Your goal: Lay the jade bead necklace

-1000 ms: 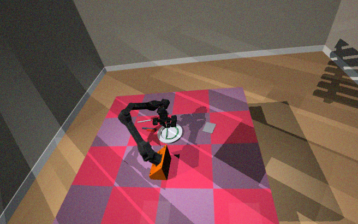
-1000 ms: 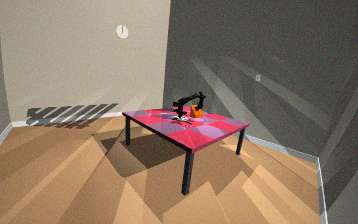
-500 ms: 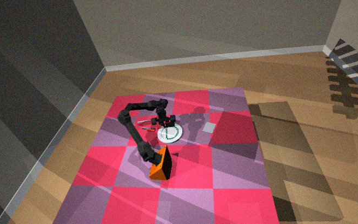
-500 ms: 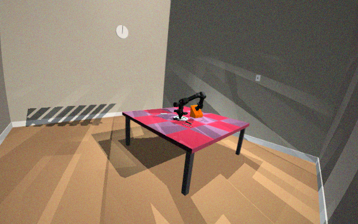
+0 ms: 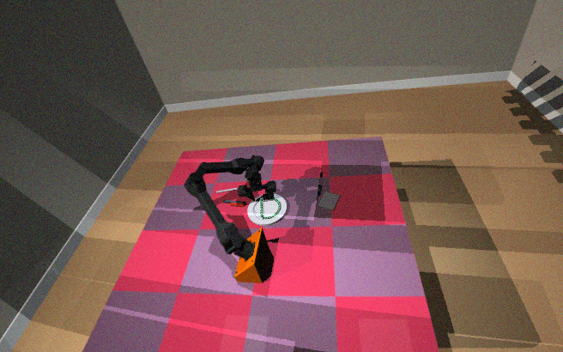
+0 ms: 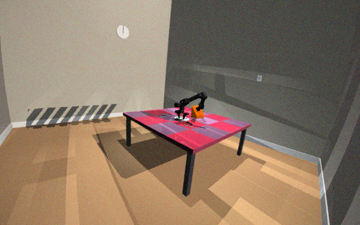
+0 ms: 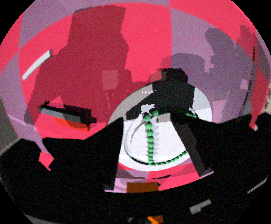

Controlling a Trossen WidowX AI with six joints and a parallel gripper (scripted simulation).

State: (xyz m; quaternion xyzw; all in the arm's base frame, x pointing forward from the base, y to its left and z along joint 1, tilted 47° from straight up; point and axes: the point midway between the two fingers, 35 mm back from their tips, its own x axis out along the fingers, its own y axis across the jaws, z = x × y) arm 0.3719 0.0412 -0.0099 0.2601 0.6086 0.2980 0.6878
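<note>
The round white bead board lies 50 mm behind my gripper tip, 40 mm to the right of it and 10 mm below it. From my gripper tip the other things lie so: red-handled tool 10 mm behind, 140 mm to the left, 10 mm below; then flat grey pad 20 mm behind, 350 mm to the right, 20 mm below; then thin white rod 100 mm ahead, 210 mm to the left, 10 mm below.
</note>
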